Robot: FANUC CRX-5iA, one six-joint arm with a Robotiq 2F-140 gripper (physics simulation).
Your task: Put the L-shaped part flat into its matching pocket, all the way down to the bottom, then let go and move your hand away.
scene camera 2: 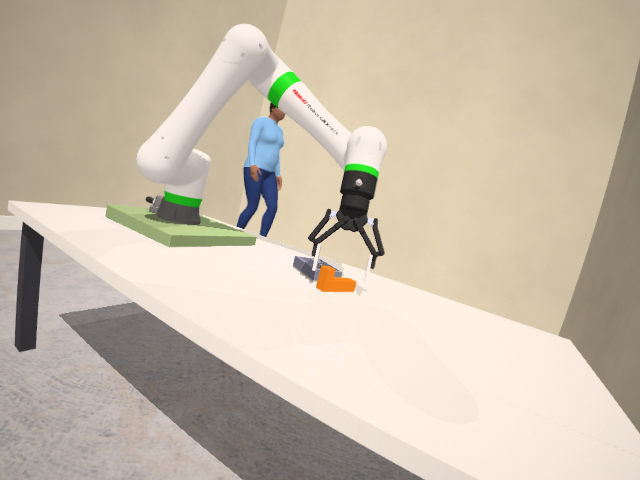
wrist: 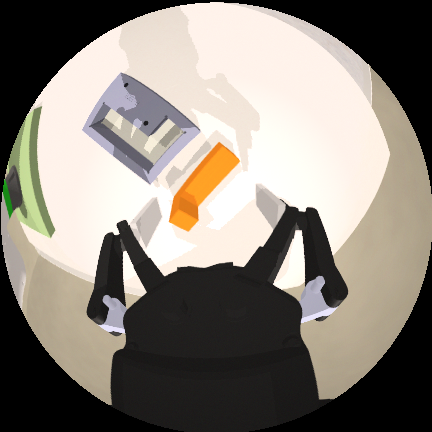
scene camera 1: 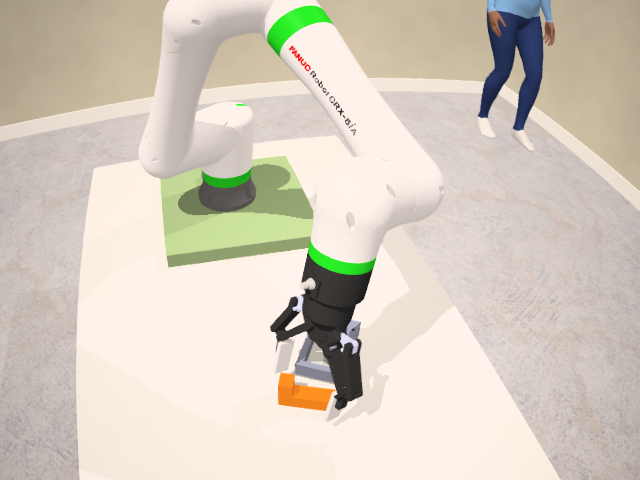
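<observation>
The orange L-shaped part (scene camera 1: 310, 397) (scene camera 2: 336, 285) (wrist: 212, 172) rests on the table on its long leg, with its short leg pointing up rather than lying flat. The grey-blue block (scene camera 1: 312, 369) (scene camera 2: 305, 264) (wrist: 165, 107) with the L-shaped pocket lies close beside it, on the robot-base side; the pocket is free of the part in the wrist view. My gripper (scene camera 1: 305, 391) (scene camera 2: 341, 274) (wrist: 206, 199) is open wide and empty, low above the part. In scene camera 2 the fingertips appear near the part's two ends; contact cannot be made out. My arm hides some of the block in scene camera 1.
The robot base stands on a green plate (scene camera 1: 232, 232) (scene camera 2: 211, 240) (wrist: 37, 190) at the other end of the white table (scene camera 1: 180, 361) (scene camera 2: 258, 320). A person (scene camera 1: 514, 67) (scene camera 2: 263, 155) in a blue top stands on the floor beyond the table.
</observation>
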